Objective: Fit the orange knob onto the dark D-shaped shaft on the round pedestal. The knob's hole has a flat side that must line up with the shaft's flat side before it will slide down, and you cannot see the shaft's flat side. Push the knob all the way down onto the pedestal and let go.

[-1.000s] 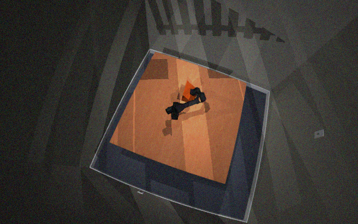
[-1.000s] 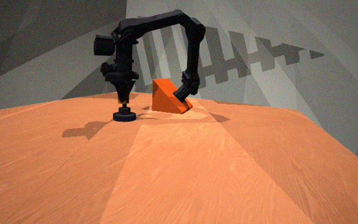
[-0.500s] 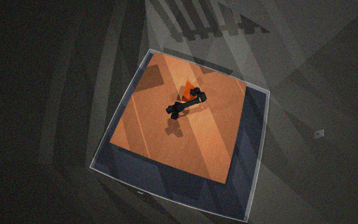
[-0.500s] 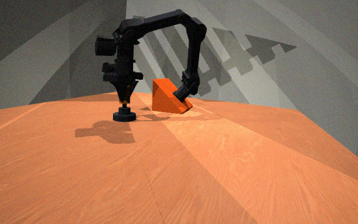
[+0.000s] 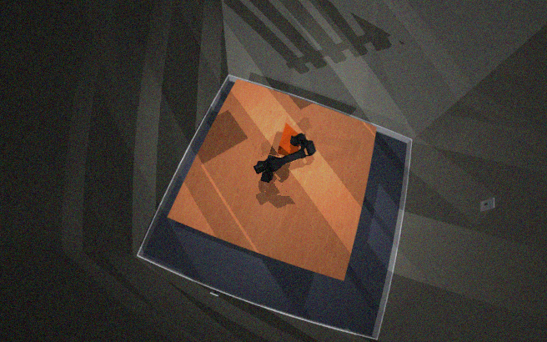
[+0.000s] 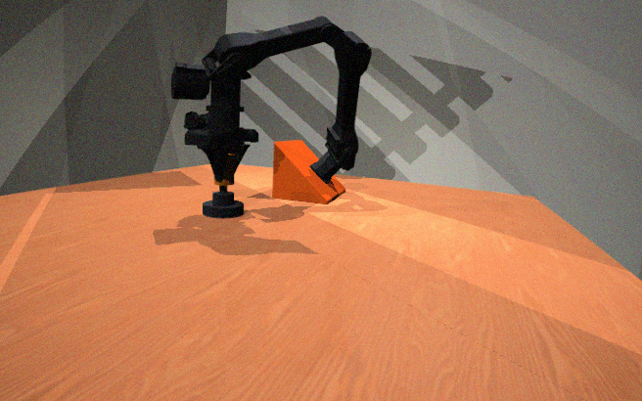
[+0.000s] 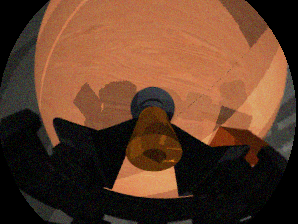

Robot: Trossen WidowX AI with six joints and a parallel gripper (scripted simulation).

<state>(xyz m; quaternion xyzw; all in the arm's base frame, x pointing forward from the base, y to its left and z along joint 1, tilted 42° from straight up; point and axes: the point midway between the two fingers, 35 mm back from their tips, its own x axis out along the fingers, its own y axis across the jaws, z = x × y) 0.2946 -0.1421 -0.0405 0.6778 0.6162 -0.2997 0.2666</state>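
Now: gripper tip 4 cm above the dark round pedestal. From my gripper tip the other things lie so: orange knob 2 cm above.
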